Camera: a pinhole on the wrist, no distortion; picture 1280 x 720 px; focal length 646.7 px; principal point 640.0 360.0 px. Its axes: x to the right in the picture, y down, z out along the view. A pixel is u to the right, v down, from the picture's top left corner.
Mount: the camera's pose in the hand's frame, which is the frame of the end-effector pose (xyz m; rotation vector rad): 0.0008 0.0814 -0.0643 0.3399 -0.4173 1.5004
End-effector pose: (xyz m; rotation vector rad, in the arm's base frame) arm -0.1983 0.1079 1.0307 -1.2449 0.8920 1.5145
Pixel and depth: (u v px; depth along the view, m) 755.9 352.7 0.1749
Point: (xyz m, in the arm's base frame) -0.2544 0.1967 1.0587
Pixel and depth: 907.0 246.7 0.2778
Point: -0.3159 0.3221 1.0447
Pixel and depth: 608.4 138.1 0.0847
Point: -0.2373 0.1118 1.0073
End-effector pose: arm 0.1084 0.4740 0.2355 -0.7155 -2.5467 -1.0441
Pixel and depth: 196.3 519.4 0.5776
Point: -0.0513 0.2708 -0.3247
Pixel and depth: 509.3 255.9 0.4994
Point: -0.0947 0.5800 -0.1114
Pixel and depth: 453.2 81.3 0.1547
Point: 0.0378 0.5116 0.2047
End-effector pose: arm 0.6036 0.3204 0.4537 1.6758 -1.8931 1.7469
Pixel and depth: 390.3 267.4 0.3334
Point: 0.8268 0.2223 0.5365
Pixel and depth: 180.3 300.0 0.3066
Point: 0.8431 0.2992 0.5900
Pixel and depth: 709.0 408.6 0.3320
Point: 0.7905 0.1765 0.3667
